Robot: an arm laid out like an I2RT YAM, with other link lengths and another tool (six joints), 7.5 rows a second.
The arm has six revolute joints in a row. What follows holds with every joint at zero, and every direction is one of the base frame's.
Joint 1 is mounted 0.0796 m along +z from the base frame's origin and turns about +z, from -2.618 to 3.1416 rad.
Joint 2 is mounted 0.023 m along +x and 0.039 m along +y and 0.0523 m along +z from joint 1 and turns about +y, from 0 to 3.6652 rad.
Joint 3 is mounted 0.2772 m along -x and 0.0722 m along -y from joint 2 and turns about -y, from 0 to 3.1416 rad.
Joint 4 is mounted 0.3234 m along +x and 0.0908 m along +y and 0.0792 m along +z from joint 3 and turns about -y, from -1.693 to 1.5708 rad.
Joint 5 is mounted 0.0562 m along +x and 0.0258 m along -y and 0.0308 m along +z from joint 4 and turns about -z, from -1.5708 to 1.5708 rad.
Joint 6 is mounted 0.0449 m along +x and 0.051 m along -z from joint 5 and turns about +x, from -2.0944 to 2.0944 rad.
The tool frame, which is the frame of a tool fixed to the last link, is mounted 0.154 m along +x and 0.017 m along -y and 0.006 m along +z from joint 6; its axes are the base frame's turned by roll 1.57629, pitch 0.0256 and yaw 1.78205 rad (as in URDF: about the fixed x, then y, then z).
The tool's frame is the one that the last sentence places.
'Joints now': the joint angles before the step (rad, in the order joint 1, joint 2, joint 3, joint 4, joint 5, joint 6). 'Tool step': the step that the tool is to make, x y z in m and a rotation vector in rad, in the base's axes. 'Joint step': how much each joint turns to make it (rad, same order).
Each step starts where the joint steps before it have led.
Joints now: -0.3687, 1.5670, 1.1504, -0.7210, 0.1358, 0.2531
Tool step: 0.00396, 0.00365, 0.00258, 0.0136, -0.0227, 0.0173
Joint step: -0.0009, -0.0094, -0.0033, 0.0111, -0.0266, -0.0075
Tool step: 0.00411, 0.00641, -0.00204, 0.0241, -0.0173, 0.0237
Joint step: 0.0009, -0.0029, -0.0081, 0.0133, -0.0358, -0.0079
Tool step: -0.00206, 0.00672, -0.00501, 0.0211, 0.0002, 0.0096
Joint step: 0.0035, -0.0072, -0.0183, 0.0031, -0.0203, 0.0031
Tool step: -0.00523, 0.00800, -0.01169, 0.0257, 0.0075, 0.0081
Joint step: 0.0032, -0.0074, -0.0367, 0.0130, -0.0214, 0.0047
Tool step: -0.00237, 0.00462, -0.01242, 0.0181, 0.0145, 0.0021
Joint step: 0.0034, 0.0126, -0.0198, 0.0122, -0.0102, 0.0061
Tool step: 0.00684, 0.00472, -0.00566, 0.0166, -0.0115, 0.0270
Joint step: 0.0030, 0.0167, -0.0011, 0.0229, -0.0276, -0.0140
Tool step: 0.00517, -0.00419, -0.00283, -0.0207, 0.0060, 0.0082
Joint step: 0.0030, 0.0245, 0.0142, 0.0118, 0.0175, -0.0135
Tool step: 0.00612, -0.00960, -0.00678, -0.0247, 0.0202, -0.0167
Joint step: -0.0002, 0.0495, 0.0309, 0.0081, 0.0342, 0.0029
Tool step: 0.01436, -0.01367, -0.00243, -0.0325, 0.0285, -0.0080
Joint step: 0.0001, 0.0803, 0.0806, -0.0153, 0.0403, -0.0083
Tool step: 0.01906, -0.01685, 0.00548, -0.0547, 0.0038, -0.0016
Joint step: 0.0008, 0.0675, 0.0850, -0.0001, 0.0494, -0.0186
